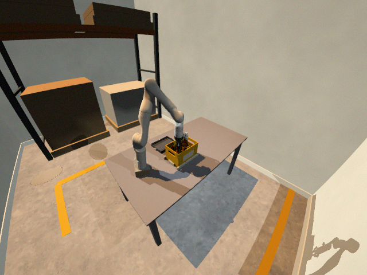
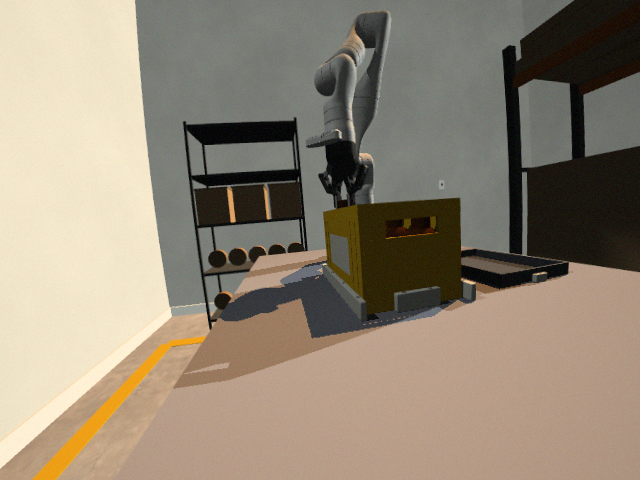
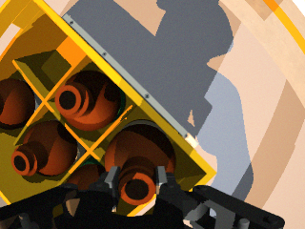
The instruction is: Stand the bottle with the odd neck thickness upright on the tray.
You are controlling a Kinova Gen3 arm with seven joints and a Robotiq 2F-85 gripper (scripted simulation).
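Right now the brown bottle is 7 cm below my hand. From my hand the other things lie so: dark tray: 34 cm to the left, 18 cm below, 8 cm ahead; yellow crate: 11 cm below, 9 cm ahead, 5 cm to the left.
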